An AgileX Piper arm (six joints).
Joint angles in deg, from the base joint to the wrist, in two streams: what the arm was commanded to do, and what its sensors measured. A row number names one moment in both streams.
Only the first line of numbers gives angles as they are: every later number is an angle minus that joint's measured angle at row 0.
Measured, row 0: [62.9, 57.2, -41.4, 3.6, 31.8, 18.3]
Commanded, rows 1 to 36: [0.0, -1.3, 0.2, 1.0, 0.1, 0.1]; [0.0, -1.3, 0.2, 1.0, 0.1, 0.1]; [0.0, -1.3, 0.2, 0.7, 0.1, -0.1]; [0.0, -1.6, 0.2, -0.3, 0.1, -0.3]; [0.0, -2.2, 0.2, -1.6, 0.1, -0.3]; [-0.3, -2.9, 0.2, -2.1, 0.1, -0.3]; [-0.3, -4.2, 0.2, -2.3, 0.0, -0.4]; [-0.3, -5.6, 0.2, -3.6, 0.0, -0.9]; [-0.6, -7.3, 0.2, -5.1, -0.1, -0.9]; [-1.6, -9.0, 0.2, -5.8, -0.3, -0.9]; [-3.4, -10.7, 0.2, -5.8, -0.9, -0.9]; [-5.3, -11.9, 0.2, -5.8, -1.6, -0.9]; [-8.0, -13.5, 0.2, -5.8, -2.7, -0.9]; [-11.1, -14.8, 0.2, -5.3, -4.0, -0.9]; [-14.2, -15.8, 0.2, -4.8, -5.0, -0.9]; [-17.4, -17.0, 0.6, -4.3, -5.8, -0.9]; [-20.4, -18.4, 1.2, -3.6, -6.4, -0.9]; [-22.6, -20.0, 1.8, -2.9, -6.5, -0.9]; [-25.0, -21.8, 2.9, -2.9, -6.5, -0.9]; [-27.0, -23.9, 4.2, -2.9, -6.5, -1.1]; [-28.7, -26.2, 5.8, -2.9, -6.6, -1.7]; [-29.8, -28.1, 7.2, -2.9, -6.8, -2.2]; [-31.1, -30.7, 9.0, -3.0, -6.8, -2.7]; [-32.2, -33.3, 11.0, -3.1, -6.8, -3.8]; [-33.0, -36.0, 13.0, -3.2, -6.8, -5.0]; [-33.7, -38.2, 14.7, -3.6, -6.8, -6.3]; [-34.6, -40.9, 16.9, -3.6, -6.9, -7.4]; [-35.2, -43.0, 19.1, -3.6, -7.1, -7.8]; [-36.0, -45.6, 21.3, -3.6, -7.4, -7.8]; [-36.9, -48.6, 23.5, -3.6, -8.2, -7.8]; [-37.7, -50.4, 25.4, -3.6, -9.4, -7.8]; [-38.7, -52.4, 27.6, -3.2, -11.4, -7.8]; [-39.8, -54.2, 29.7, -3.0, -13.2, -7.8]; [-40.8, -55.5, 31.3, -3.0, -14.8, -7.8]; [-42.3, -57.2, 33.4, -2.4, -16.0, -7.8]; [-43.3, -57.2, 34.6, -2.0, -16.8, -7.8]
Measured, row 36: [-39.5, -53.4, 29.0, -3.0, -11.5, -7.2]
